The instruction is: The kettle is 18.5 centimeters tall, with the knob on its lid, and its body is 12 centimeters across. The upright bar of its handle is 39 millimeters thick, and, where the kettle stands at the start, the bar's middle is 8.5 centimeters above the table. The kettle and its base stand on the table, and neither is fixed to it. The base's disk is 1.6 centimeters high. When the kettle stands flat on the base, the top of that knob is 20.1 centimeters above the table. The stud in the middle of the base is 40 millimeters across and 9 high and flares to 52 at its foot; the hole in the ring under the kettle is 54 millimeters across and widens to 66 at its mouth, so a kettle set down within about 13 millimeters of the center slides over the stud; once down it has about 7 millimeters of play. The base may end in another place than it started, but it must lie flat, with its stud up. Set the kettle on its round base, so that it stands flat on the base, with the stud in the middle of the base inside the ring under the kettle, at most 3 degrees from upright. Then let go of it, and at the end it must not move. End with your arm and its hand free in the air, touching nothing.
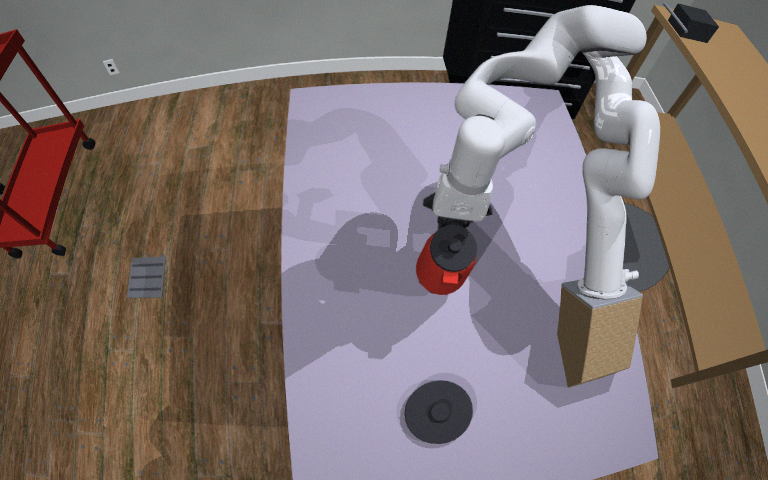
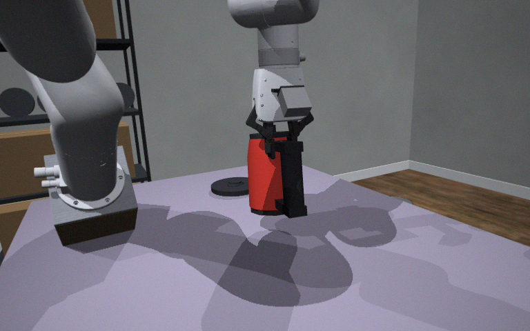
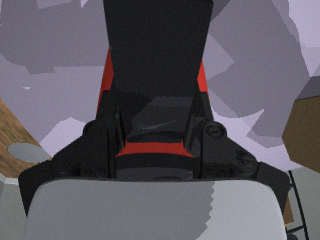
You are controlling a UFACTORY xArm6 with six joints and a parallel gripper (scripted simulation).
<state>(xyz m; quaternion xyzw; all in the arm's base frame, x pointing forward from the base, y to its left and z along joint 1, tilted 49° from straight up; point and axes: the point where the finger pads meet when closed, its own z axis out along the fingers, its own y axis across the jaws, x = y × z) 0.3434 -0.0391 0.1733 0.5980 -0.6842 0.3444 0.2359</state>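
The red kettle lies 5 cm below my hand and 2 cm to the left of it. The rest, counted from my hand: round dark base 37 cm to the left, 18 cm below, 3 cm ahead.
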